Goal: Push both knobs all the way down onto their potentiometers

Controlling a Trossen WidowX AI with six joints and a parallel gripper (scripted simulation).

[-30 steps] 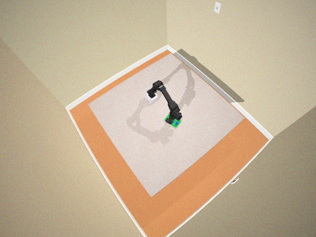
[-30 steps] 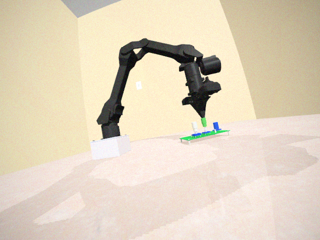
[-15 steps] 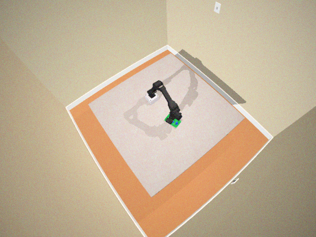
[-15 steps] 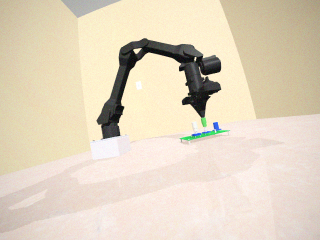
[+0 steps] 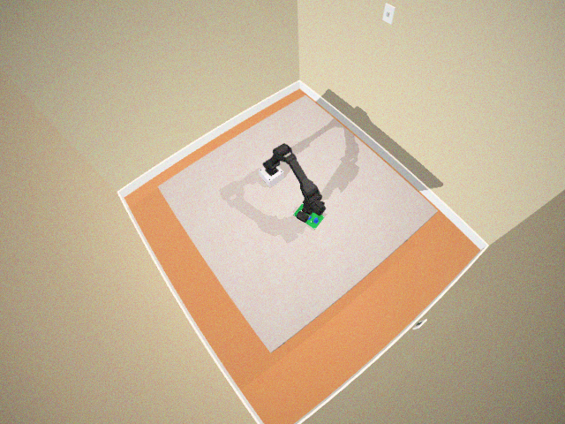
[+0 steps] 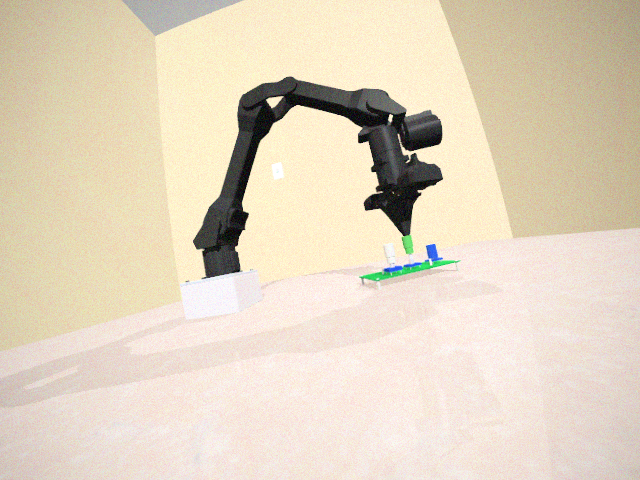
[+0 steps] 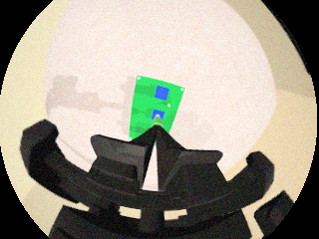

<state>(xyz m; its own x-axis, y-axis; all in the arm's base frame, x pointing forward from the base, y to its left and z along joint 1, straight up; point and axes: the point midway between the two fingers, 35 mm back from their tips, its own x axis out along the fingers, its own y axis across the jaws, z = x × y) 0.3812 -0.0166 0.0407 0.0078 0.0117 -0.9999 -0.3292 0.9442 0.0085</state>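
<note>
The green knob is 20 mm below my gripper tip. The rest, counted from my gripper tip: white knob: 40 mm behind, 30 mm to the right, 20 mm below.
</note>
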